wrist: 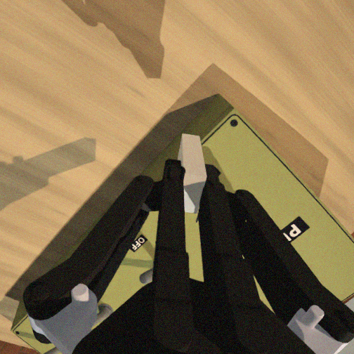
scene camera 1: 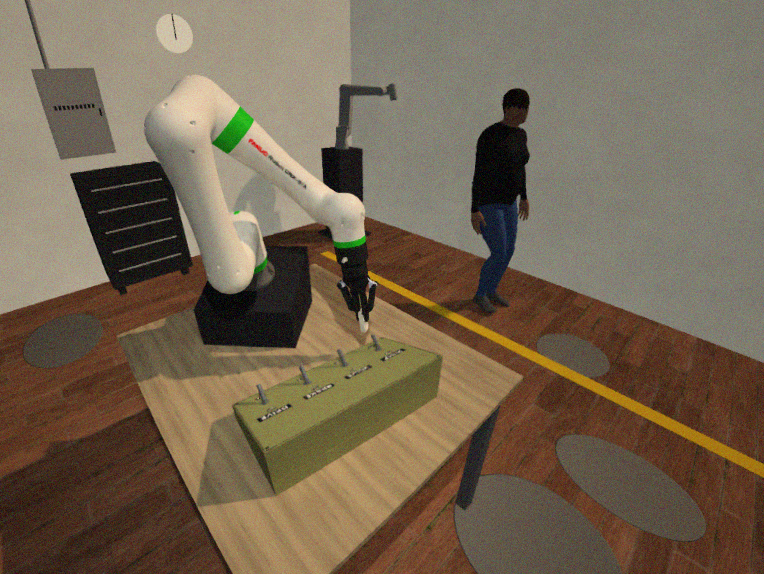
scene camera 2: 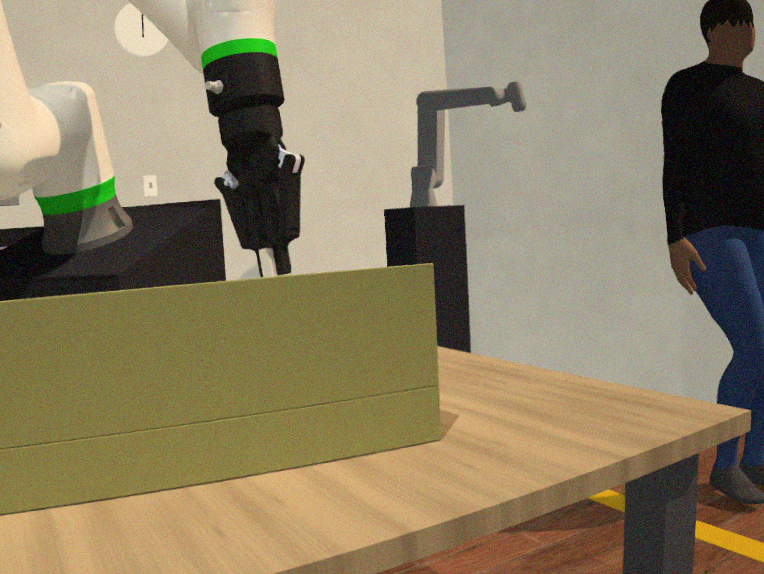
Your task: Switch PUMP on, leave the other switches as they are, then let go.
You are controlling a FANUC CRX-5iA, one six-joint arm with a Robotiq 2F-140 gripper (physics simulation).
I see my gripper [scene camera 1: 365,329] and a switch box [scene camera 2: 117,393].
My gripper also shows in the wrist view [wrist: 187,150]. The switch box also shows in the wrist view [wrist: 243,159] and in scene camera 1 [scene camera 1: 302,426].
